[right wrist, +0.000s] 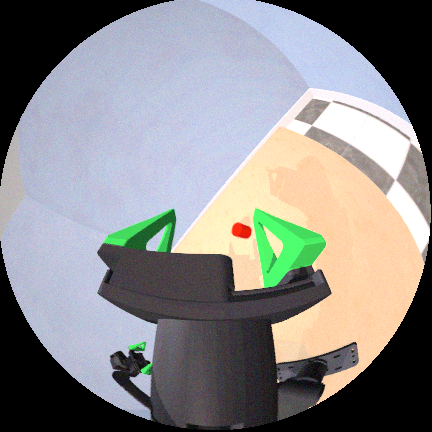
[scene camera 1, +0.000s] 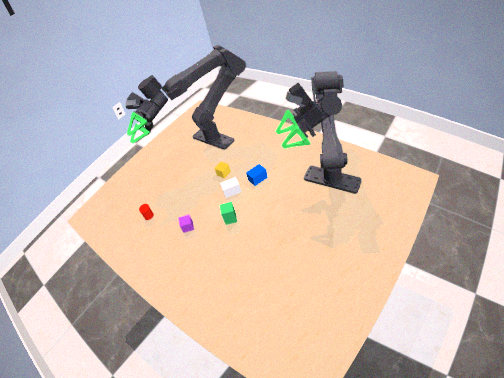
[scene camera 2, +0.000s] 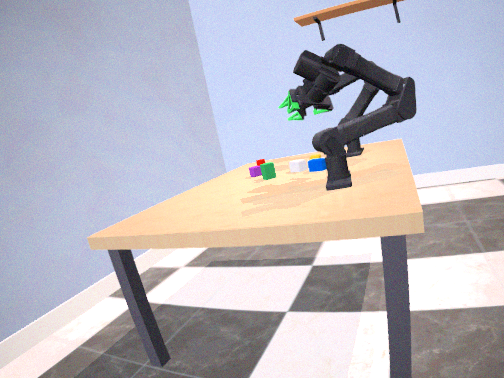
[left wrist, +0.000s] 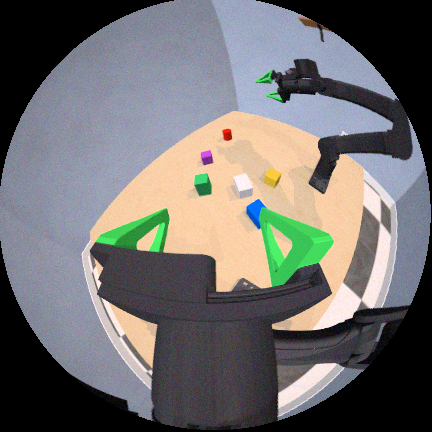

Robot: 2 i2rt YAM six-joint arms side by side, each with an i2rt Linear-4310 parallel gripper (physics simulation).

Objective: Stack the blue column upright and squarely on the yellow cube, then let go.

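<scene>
The blue column (scene camera 1: 257, 175) (scene camera 2: 317, 164) (left wrist: 256, 213) lies on its side on the table. The yellow cube (scene camera 1: 223, 170) (scene camera 2: 315, 157) (left wrist: 272, 178) sits apart from it, to its left in scene camera 1 and partly hidden behind it in scene camera 2. My left gripper (scene camera 1: 281, 139) (left wrist: 213, 212) is open and empty, high above the table; its right-hand finger in the left wrist view slightly overlaps the column's edge. My right gripper (scene camera 1: 131, 138) (left wrist: 261, 88) (right wrist: 214, 213) is open and empty, high up at the left in scene camera 1, far from both.
A white block (scene camera 1: 230, 187) (left wrist: 243, 185) stands close to the yellow cube and the column. A green block (scene camera 1: 228, 213) (left wrist: 203, 184), a purple cube (scene camera 1: 186, 223) (left wrist: 206, 157) and a red cylinder (scene camera 1: 146, 212) (right wrist: 241, 230) stand farther toward the front left in scene camera 1.
</scene>
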